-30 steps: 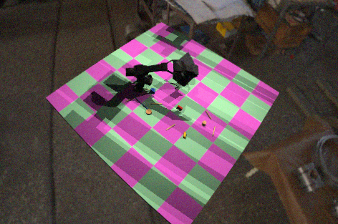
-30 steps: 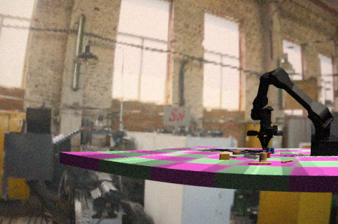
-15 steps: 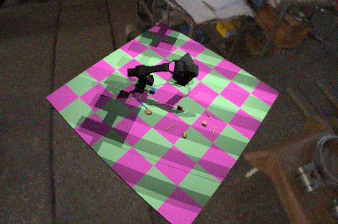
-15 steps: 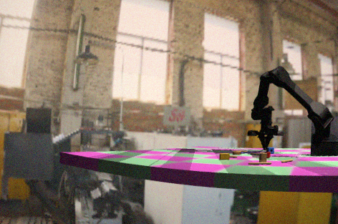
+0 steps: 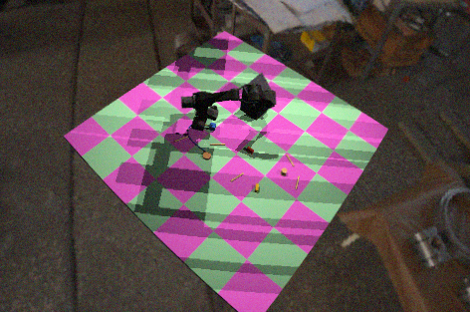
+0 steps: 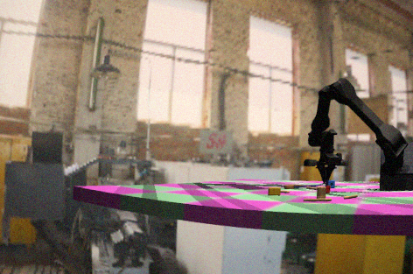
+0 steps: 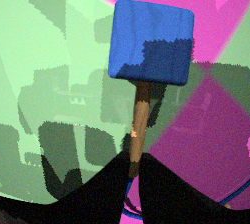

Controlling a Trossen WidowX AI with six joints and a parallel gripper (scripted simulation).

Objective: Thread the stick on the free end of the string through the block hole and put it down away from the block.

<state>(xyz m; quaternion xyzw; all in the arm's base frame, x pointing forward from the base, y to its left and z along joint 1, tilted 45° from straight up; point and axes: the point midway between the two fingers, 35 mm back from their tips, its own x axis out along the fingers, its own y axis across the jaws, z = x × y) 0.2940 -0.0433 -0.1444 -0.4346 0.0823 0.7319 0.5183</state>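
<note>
My gripper tip is now 30 mm past the blue cube and 50 mm to the right of it. Round my gripper tip: red piece 70 mm behind, 280 mm to the left; round wooden button 110 mm ahead, 160 mm to the left, 10 mm below; yellow piece 60 mm ahead, 450 mm to the left.
</note>
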